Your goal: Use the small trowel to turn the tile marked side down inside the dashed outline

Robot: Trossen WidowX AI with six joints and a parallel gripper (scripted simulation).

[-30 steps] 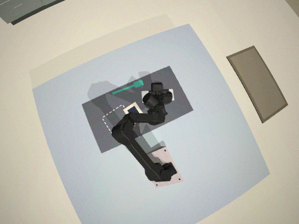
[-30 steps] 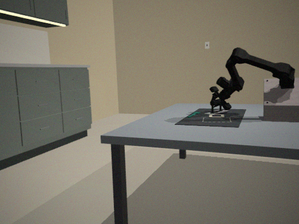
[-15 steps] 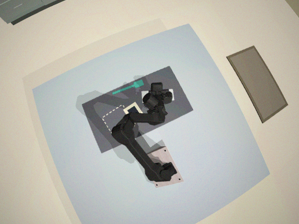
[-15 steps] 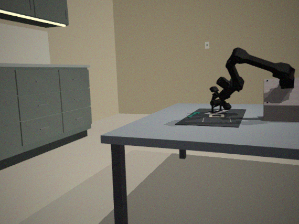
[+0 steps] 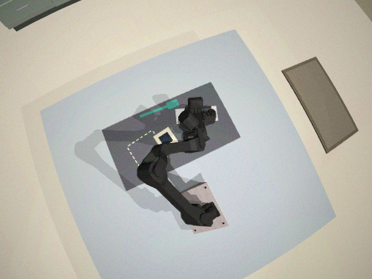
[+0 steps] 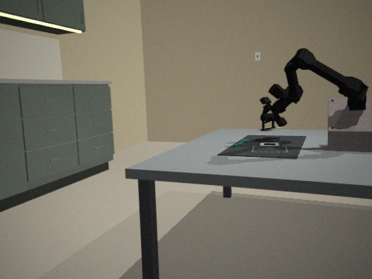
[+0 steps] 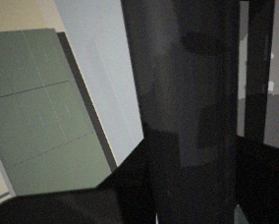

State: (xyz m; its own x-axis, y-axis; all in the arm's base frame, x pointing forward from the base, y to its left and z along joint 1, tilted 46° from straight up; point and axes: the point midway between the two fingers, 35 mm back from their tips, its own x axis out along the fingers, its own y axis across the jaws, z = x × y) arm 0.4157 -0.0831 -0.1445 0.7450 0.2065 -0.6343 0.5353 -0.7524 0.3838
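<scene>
Now: gripper tip 180 mm to the right of the tile, 100 mm above it and 50 mm past it. From my gripper tip the other things lie so: teal trowel (110 mm to the left, 100 mm below, 100 mm ahead).
</scene>
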